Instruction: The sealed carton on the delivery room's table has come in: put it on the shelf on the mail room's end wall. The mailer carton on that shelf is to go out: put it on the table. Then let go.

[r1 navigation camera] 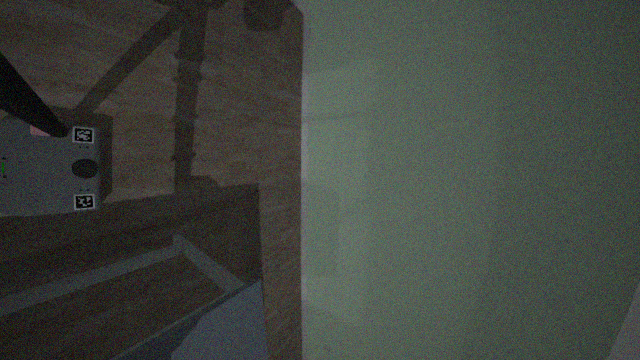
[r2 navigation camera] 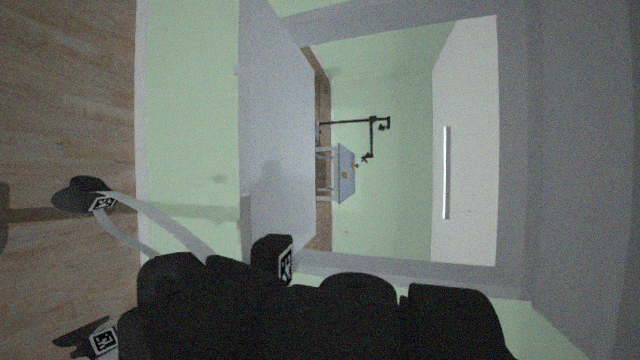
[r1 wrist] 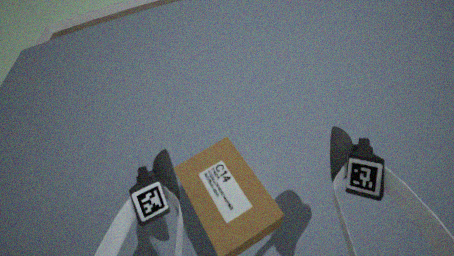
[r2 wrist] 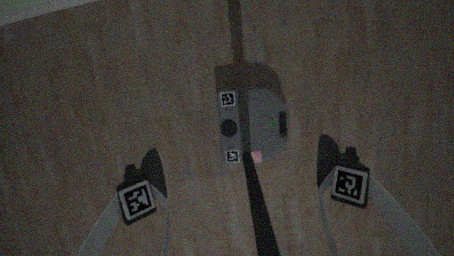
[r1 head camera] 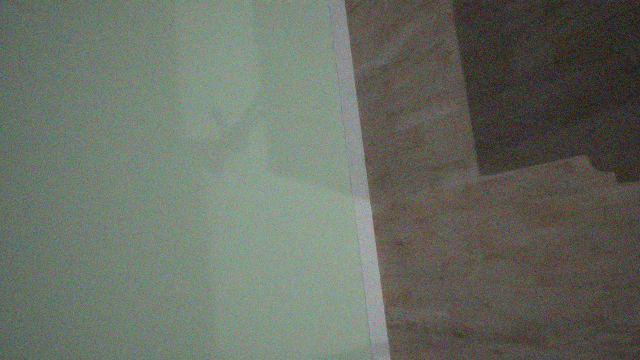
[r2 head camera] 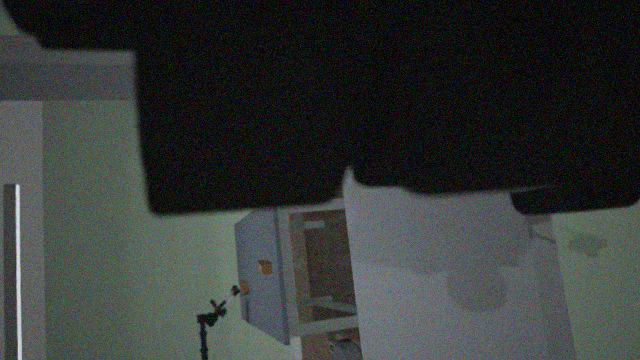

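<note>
A brown carton labelled C14 (r1 wrist: pixel 227 195) lies on the blue-grey table (r1 wrist: pixel 300 65) (r1 navigation camera: pixel 225 330) (r2 head camera: pixel 257 237) (r2 navigation camera: pixel 347 192). The r1 gripper (r1 wrist: pixel 253 162) is open above the table; its left fingertip appears close to the carton's left side, its right fingertip well away from it. The r2 head camera shows two small brown boxes, one box (r2 head camera: pixel 265 267) nearer the middle and another box (r2 head camera: pixel 244 287) by r1's gripper; I cannot tell which is C14. The r2 gripper (r2 wrist: pixel 241 166) (r2 navigation camera: pixel 75 267) is open and empty above the floor. The end-wall shelf and mailer carton do not show.
r1's base (r1 navigation camera: pixel 40 175) stands on the wooden floor near a green wall (r1 navigation camera: pixel 425 175). r2's base (r2 wrist: pixel 265 120) shows below its gripper. In the r2 navigation camera, a pale panel (r2 navigation camera: pixel 280 125) stands beside the opening towards r1's thin dark mast (r2 navigation camera: pixel 345 121) and the table.
</note>
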